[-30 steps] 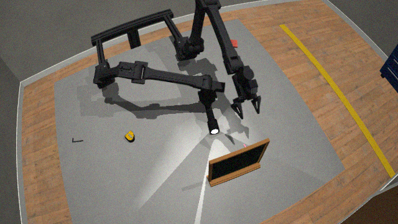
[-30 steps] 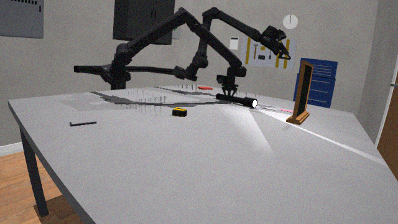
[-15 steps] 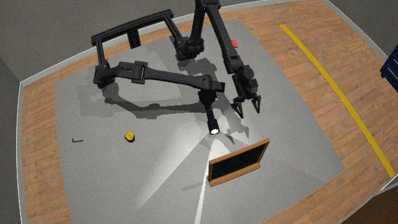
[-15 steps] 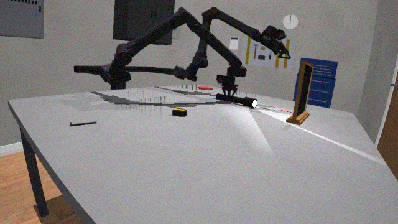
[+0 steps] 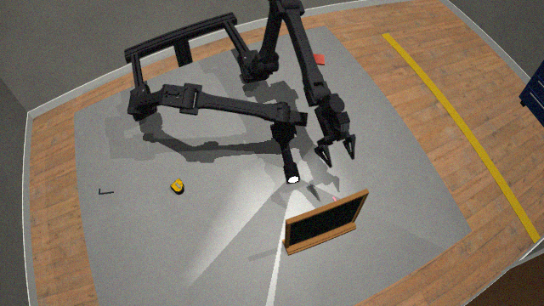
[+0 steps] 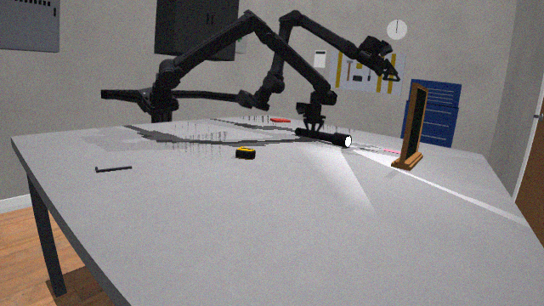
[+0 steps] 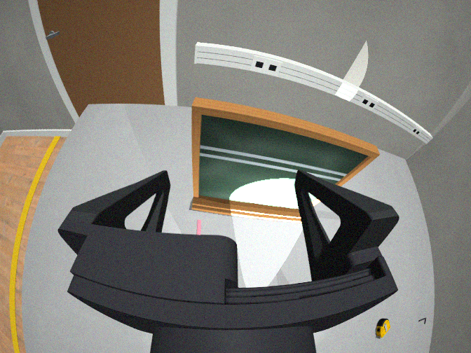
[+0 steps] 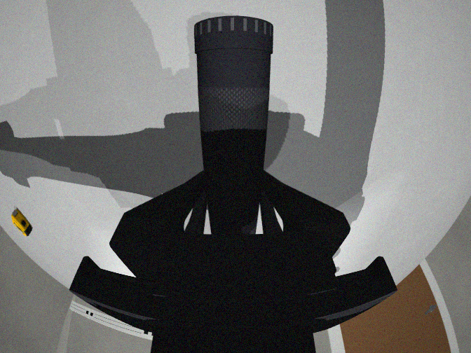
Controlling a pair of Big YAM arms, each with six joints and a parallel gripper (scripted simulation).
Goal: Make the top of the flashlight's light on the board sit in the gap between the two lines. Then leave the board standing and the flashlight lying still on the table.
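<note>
Right now my left hand is 190 mm past the flashlight head, 100 mm to the left of it and 300 mm above it. Round my left hand: black hex key 390 mm behind, 1000 mm to the right, 330 mm below; black flashlight 260 mm behind, 90 mm to the right, 310 mm below; pink stick 20 mm ahead, 30 mm to the left, 330 mm below.
</note>
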